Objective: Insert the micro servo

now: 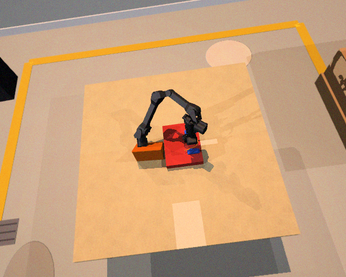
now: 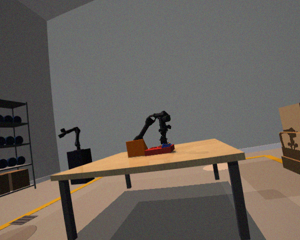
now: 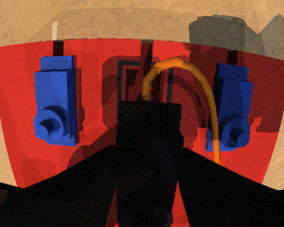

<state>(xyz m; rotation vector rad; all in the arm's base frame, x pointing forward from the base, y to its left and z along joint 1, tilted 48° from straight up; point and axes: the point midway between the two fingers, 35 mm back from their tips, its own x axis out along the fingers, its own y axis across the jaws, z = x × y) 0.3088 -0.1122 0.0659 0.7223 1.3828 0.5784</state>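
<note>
Now: gripper tip 10 cm past the red deck, 10 cm above it and 1 cm to the right of it.
</note>
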